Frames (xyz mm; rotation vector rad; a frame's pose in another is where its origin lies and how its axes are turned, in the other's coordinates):
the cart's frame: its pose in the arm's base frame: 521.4 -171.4 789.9 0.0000 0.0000 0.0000
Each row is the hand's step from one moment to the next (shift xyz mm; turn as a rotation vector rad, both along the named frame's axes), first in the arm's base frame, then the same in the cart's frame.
Working: the arm's base frame: its pose in the cart's frame: -521.4 171.4 -789.9 0.0000 0.0000 0.0000

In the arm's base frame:
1: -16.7 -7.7 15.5 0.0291 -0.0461 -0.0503
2: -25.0 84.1 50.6 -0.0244 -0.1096 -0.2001
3: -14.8 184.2 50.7 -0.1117 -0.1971 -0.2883
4: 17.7 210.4 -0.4 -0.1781 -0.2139 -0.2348
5: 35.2 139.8 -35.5 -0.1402 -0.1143 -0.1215
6: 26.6 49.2 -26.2 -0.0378 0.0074 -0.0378
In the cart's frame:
1: -16.7 -7.7 15.5 0.0291 -0.0461 -0.0503
2: -25.0 84.1 50.6 -0.0244 -0.1096 -0.2001
3: -14.8 184.2 50.7 -0.1117 -0.1971 -0.2883
4: 17.7 210.4 -0.4 -0.1781 -0.2139 -0.2348
5: 35.2 139.8 -35.5 -0.1402 -0.1143 -0.1215
6: 26.6 49.2 -26.2 -0.0378 0.0074 -0.0378

